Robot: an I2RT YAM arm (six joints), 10 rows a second.
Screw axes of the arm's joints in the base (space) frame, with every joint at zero. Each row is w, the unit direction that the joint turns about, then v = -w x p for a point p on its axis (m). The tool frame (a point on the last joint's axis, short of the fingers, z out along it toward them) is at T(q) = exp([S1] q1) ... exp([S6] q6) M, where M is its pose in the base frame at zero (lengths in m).
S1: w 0 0 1 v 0.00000 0.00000 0.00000
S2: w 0 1 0 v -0.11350 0.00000 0.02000
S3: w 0 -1 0 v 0.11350 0.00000 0.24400
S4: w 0 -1 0 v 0.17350 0.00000 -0.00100
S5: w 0 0 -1 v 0.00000 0.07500 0.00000
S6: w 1 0 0 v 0.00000 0.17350 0.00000
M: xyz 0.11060 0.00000 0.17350 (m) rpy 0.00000 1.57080 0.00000 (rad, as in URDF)
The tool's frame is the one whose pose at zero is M.
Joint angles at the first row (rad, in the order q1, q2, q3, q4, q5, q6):
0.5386, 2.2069, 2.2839, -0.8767, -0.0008, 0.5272
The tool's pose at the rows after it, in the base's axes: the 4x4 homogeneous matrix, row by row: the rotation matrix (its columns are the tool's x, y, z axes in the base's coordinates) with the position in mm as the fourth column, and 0 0 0 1 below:
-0.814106 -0.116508 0.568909 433.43; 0.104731 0.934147 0.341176 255.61; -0.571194 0.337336 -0.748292 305.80; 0 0 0 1
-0.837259 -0.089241 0.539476 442.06; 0.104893 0.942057 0.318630 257.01; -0.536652 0.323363 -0.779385 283.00; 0 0 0 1
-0.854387 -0.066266 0.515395 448.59; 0.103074 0.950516 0.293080 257.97; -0.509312 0.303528 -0.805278 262.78; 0 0 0 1
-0.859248 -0.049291 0.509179 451.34; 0.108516 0.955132 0.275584 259.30; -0.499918 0.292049 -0.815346 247.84; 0 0 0 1
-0.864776 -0.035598 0.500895 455.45; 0.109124 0.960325 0.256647 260.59; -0.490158 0.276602 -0.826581 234.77; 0 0 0 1
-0.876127 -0.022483 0.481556 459.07; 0.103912 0.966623 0.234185 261.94; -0.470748 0.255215 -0.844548 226.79; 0 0 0 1
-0.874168 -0.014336 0.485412 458.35; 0.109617 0.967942 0.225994 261.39; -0.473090 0.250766 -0.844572 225.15; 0 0 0 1
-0.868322 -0.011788 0.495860 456.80; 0.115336 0.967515 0.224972 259.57; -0.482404 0.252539 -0.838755 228.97; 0 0 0 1
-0.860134 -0.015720 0.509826 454.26; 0.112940 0.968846 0.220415 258.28; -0.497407 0.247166 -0.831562 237.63; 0 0 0 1
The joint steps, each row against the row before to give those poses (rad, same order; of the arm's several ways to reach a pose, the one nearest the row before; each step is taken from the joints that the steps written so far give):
-0.0061, 0.0559, 0.0242, -0.0141, -0.0043, 0.0005
-0.0062, 0.0457, -0.0014, -0.0011, 0.0006, 0.0090
-0.0042, 0.0394, -0.0021, -0.0009, 0.0075, 0.0048
0.0004, 0.0140, -0.0312, 0.0279, 0.0123, 0.0088
-0.0010, 0.0279, 0.0018, 0.0060, 0.0117, 0.0032
-0.0005, 0.0404, 0.0481, -0.0410, 0.0096, 0.0010
0.0004, -0.0071, -0.0191, 0.0114, 0.0092, 0.0053
-0.0012, -0.0185, -0.0204, 0.0122, 0.0055, 0.0016
0.0011, -0.0190, -0.0021, -0.0047, 0.0115, -0.0060

